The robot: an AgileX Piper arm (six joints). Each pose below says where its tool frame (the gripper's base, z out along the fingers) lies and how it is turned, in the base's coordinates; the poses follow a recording.
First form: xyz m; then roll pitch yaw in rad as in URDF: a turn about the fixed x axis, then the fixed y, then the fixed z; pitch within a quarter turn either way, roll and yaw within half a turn.
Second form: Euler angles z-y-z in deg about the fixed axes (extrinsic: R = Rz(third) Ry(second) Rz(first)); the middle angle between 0 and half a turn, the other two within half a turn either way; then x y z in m. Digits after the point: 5 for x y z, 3 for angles.
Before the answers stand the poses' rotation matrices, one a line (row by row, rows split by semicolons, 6 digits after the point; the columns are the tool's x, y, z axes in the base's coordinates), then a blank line. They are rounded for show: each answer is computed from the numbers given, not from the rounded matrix.
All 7 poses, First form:
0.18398 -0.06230 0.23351 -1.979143 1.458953 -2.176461
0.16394 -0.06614 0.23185 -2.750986 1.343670 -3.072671
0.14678 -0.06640 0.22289 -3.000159 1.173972 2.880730
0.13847 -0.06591 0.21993 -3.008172 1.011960 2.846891
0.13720 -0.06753 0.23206 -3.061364 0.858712 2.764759
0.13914 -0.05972 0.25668 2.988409 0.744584 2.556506
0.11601 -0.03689 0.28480 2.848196 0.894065 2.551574
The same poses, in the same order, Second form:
-0.063541 0.192776 0.979183; -0.091757 0.975882 -0.198080; -0.993752 -0.102434 -0.044320
-0.224644 0.306410 0.925012; -0.015507 0.948031 -0.317801; -0.974318 -0.085737 -0.208218
-0.373416 0.380949 0.845836; 0.099682 0.922989 -0.371691; -0.922293 -0.054481 -0.382632
-0.507342 0.395799 0.765472; 0.153999 0.915625 -0.371370; -0.847873 -0.070530 -0.525488
-0.607566 0.423206 0.672131; 0.240442 0.904519 -0.352183; -0.757002 -0.052366 -0.651311
-0.613052 0.459602 0.642599; 0.406124 0.881008 -0.242668; -0.677666 0.112207 -0.726759
-0.520368 0.345250 0.781037; 0.348430 0.920869 -0.174919; -0.779624 0.181114 -0.599487

-5.885 92.540 -11.436 0.18398 -0.06230 0.23351
-5.029 102.018 -18.961 0.16394 -0.06614 0.23185
-3.381 112.497 -23.722 0.14678 -0.06640 0.22289
-4.755 121.701 -25.880 0.13847 -0.06591 0.21993
-3.957 130.641 -27.654 0.13720 -0.06753 0.23206
9.402 136.615 -20.688 0.13914 -0.05972 0.25668
13.078 126.833 -12.623 0.11601 -0.03689 0.28480

